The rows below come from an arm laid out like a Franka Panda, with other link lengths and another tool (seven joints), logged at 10 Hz.
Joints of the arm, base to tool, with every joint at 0 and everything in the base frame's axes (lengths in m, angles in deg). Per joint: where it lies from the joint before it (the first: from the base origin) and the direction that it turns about. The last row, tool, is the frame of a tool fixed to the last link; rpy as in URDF.
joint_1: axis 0 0 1 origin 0 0 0.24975
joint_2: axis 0 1 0 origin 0 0 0
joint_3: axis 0 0 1 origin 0 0 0.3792
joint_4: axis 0 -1 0 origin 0.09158 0 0
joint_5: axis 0 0 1 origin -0.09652 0 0.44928
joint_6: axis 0 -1 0 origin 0 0 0
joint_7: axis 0 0 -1 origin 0.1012 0 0
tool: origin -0.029 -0.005 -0.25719 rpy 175.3 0 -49.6
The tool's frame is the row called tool.
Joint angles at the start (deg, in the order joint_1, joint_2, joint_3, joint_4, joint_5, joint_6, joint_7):
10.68 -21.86 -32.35 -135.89 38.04 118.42 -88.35
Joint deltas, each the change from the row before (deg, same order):
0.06 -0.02 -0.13 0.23 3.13 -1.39 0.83
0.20 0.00 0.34 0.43 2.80 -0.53 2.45
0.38 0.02 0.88 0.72 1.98 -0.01 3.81
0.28 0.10 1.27 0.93 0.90 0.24 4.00
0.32 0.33 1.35 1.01 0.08 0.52 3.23
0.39 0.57 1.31 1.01 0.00 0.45 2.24
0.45 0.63 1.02 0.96 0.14 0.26 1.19
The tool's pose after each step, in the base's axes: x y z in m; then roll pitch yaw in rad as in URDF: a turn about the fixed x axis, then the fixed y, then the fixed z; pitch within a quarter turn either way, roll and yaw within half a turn. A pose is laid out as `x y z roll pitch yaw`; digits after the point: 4 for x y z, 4 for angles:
0.5249 -0.0956 0.3053 -2.4393 -0.3283 -0.1705
0.5296 -0.0844 0.3156 -2.3831 -0.3022 -0.2230
0.5360 -0.0707 0.3280 -2.3444 -0.2656 -0.2718
0.5426 -0.0576 0.3401 -2.3284 -0.2310 -0.3059
0.5496 -0.0457 0.3492 -2.3318 -0.2087 -0.3229
0.5568 -0.0330 0.3558 -2.3398 -0.1959 -0.3265
0.5635 -0.0213 0.3610 -2.3455 -0.1924 -0.3209

